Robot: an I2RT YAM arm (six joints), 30 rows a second.
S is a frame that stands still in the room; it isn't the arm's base.
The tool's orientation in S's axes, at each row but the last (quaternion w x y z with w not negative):
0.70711, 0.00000, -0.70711, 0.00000
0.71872, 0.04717, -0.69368, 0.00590
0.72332, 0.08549, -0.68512, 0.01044
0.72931, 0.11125, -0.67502, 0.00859
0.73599, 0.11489, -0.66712, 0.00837
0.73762, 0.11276, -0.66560, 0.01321
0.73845, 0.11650, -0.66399, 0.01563
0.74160, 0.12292, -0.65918, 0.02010
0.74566, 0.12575, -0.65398, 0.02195
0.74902, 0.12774, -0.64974, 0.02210
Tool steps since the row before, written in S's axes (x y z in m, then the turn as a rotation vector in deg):
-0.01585, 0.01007, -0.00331, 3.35, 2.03, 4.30
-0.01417, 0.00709, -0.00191, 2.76, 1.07, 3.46
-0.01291, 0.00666, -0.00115, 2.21, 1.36, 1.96
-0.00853, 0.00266, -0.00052, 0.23, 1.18, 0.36
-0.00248, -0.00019, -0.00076, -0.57, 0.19, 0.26
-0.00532, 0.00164, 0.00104, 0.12, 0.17, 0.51
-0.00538, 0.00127, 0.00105, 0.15, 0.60, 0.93
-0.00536, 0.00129, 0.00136, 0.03, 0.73, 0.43
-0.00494, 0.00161, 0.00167, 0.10, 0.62, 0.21
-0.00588, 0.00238, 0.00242, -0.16, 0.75, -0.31
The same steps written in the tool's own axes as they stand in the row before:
-0.00331, 0.01007, 0.01585, 4.30, 2.03, -3.35
-0.00284, 0.00799, 0.01352, 3.49, 1.07, -2.72
-0.00261, 0.00814, 0.01180, 1.94, 1.26, -2.28
-0.00163, 0.00390, 0.00789, 0.21, 1.17, -0.41
-0.00099, 0.00011, 0.00240, 0.17, 0.32, 0.55
0.00021, 0.00265, 0.00500, 0.49, 0.22, -0.10
0.00023, 0.00235, 0.00511, 0.85, 0.70, -0.18
0.00047, 0.00249, 0.00508, 0.33, 0.77, -0.14
0.00072, 0.00280, 0.00463, 0.14, 0.61, -0.21
0.00114, 0.00386, 0.00546, -0.43, 0.71, -0.05

